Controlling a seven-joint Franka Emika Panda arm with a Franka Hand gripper.
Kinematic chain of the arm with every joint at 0, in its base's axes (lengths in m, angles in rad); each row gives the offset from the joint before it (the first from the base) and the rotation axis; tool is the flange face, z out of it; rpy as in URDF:
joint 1: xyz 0 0 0.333 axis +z
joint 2: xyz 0 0 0 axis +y
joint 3: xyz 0 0 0.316 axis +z
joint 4: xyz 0.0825 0 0 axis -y
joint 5: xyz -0.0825 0 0.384 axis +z
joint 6: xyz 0 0 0 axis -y
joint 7: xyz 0.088 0 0 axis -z
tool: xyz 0 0 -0.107 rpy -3.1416 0 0
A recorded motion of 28 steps. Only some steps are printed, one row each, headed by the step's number.
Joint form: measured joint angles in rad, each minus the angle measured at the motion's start. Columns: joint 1, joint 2, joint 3, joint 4, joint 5, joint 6, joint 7.
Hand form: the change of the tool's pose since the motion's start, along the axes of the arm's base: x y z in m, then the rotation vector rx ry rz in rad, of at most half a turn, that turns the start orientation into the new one. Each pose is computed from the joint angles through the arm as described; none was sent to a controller.
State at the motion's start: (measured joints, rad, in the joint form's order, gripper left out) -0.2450 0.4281 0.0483 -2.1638 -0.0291 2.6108 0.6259
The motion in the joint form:
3: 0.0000 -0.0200 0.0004 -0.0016 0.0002 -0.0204 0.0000
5: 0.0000 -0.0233 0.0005 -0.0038 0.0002 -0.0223 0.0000
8: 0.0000 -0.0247 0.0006 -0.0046 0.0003 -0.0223 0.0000
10: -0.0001 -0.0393 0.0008 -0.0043 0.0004 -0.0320 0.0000
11: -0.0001 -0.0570 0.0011 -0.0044 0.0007 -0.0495 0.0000
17: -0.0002 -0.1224 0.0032 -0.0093 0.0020 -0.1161 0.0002
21: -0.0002 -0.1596 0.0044 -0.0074 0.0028 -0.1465 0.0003
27: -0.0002 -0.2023 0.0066 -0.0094 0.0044 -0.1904 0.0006
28: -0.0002 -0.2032 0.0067 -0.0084 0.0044 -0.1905 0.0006
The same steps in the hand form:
3: -0.0001 0.0001 0.0089 -0.0007 0.0022 0.0003
5: -0.0007 0.0003 0.0098 -0.0007 0.0030 0.0005
8: -0.0008 0.0004 0.0103 -0.0008 0.0024 0.0005
10: 0.0000 0.0001 0.0178 -0.0026 -0.0025 0.0005
11: 0.0002 0.0001 0.0262 -0.0035 -0.0024 0.0006
17: -0.0022 0.0013 0.0554 -0.0054 0.0042 0.0013
21: -0.0020 0.0017 0.0744 -0.0087 -0.0040 0.0016
27: -0.0048 0.0033 0.0936 -0.0095 -0.0005 0.0021
28: -0.0045 0.0033 0.0945 -0.0098 -0.0023 0.0022

